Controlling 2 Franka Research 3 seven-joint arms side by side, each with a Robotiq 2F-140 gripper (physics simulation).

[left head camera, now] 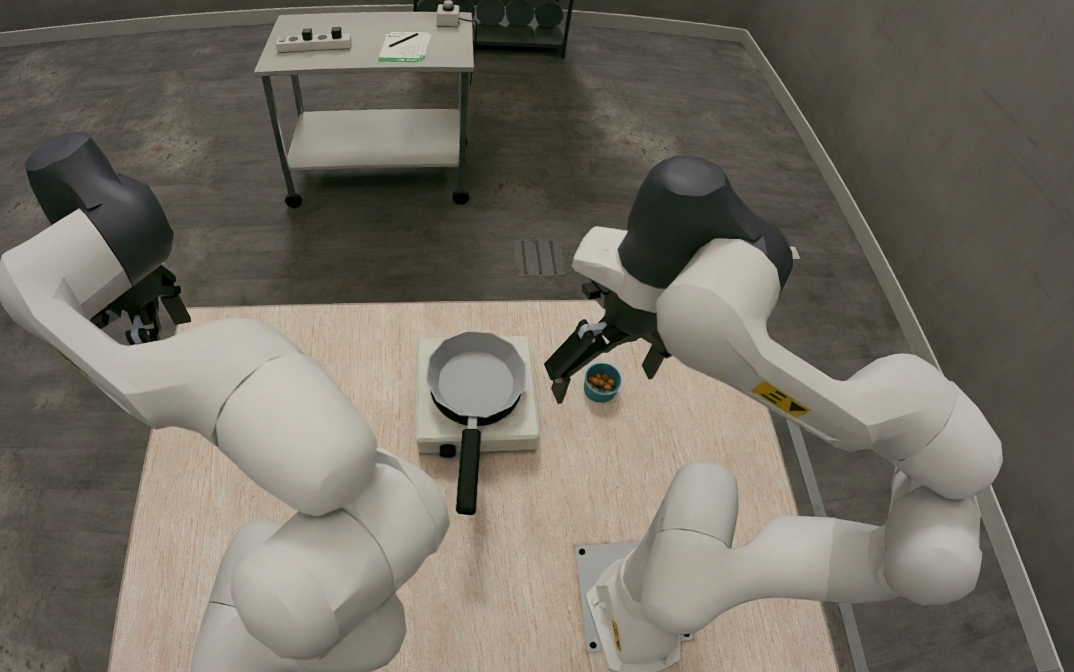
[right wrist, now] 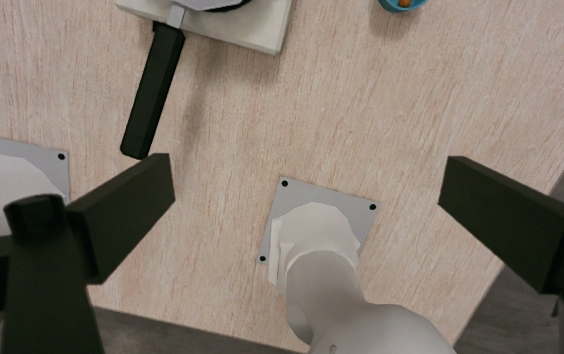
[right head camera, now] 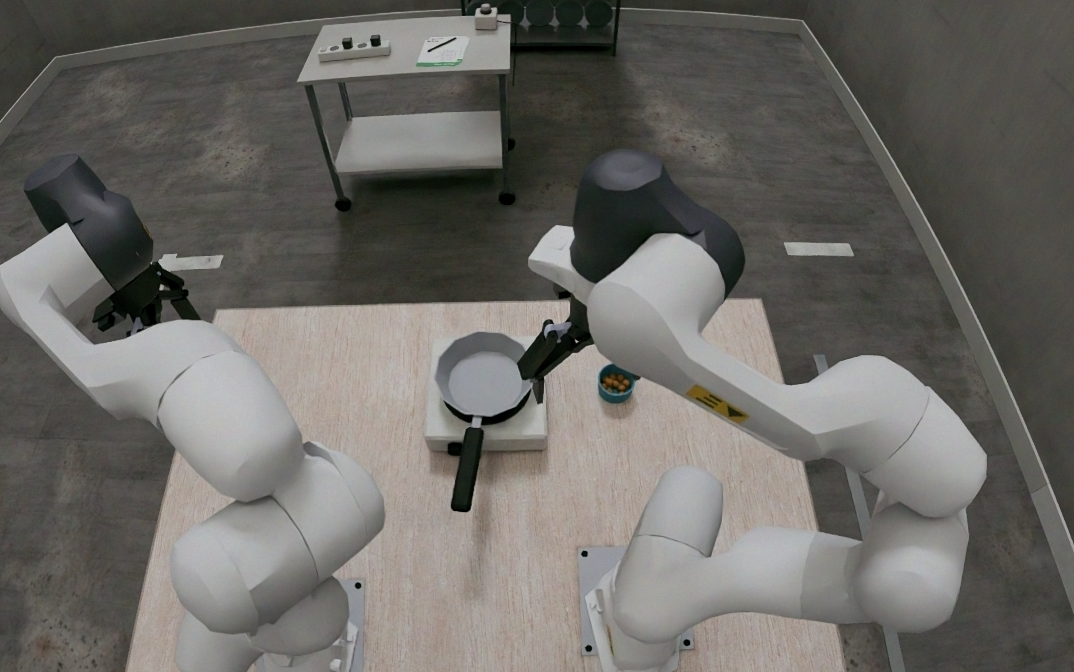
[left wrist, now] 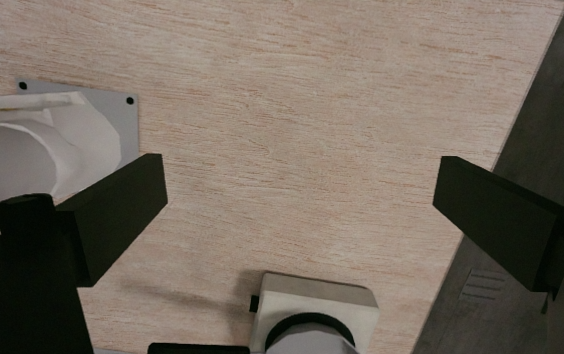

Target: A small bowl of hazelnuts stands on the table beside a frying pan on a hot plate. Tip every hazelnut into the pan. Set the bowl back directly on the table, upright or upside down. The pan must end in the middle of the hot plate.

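A small blue bowl (left head camera: 601,397) (right head camera: 616,395) (right wrist: 395,7) stands upright on the table, right of the hot plate, with hazelnuts (left head camera: 602,381) (right head camera: 615,383) (right wrist: 404,3) inside. A grey frying pan (left head camera: 475,381) (right head camera: 481,381) (left wrist: 312,344) sits on the pale hot plate (left head camera: 514,435) (right head camera: 518,438) (left wrist: 320,287) (right wrist: 255,36), about mid-plate, its black handle (left head camera: 468,471) (right head camera: 467,469) (right wrist: 154,90) toward the arm bases. My right gripper (left head camera: 605,376) (right wrist: 306,179) is open, above the table near the bowl; one finger is largely hidden in the right head camera. My left gripper (left head camera: 162,323) (left wrist: 300,179) is open at the table's far left.
The wooden table (left head camera: 356,340) (right head camera: 372,340) carries both arms' base plates (right head camera: 358,606) (right wrist: 367,212). A white cart (left head camera: 372,59) (right head camera: 407,67) stands on the floor behind it, with a power strip (left head camera: 312,43) and papers (left head camera: 405,49). The right forearm reaches over the table's right side.
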